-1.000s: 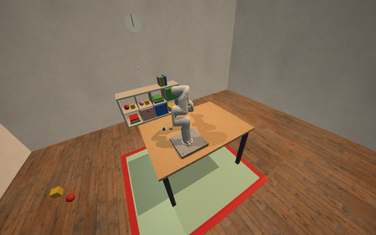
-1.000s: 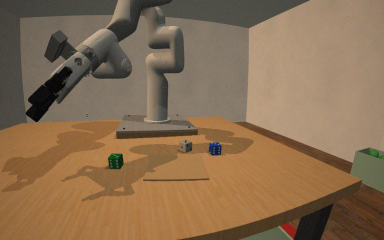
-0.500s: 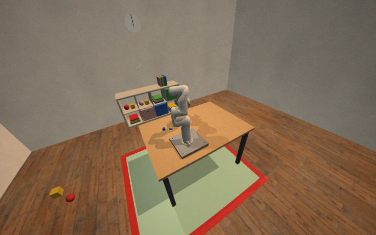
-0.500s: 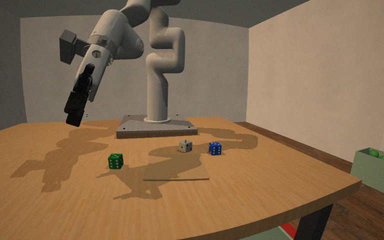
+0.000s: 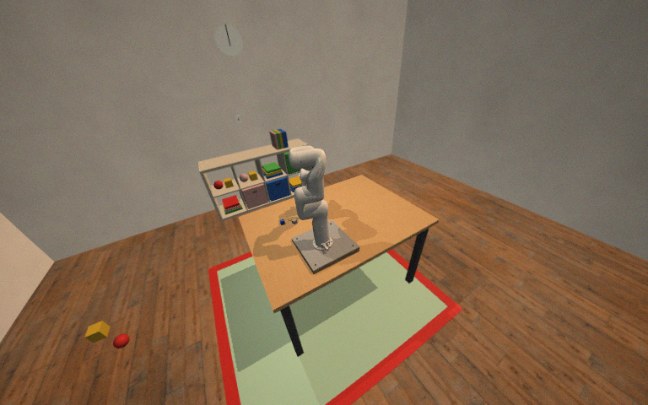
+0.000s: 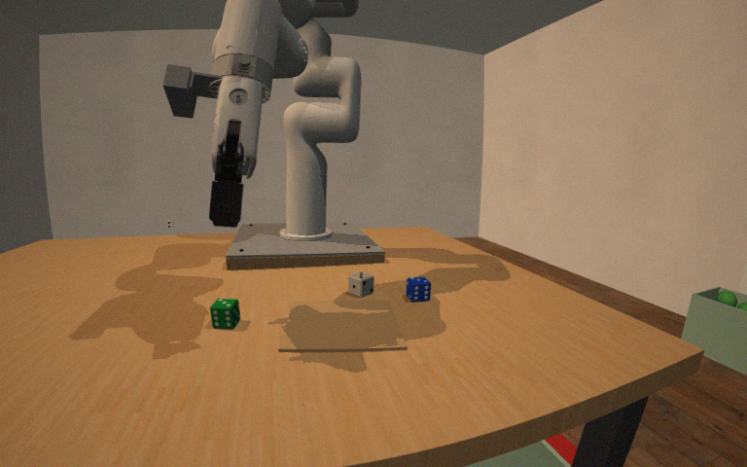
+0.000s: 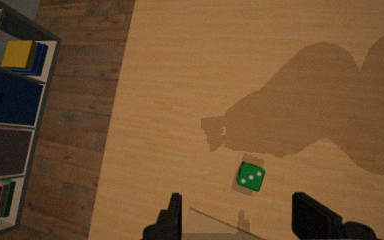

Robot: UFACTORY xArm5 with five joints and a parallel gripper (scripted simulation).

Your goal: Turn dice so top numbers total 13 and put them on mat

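Now: hand 110 mm past the white die, 180 mm to the right of it and 130 mm above it. Round my hand: green die (20 mm behind, 10 mm to the right, 130 mm below); blue die (70 mm behind, 260 mm to the left, 130 mm below); tan mat (130 mm to the left, 140 mm below).
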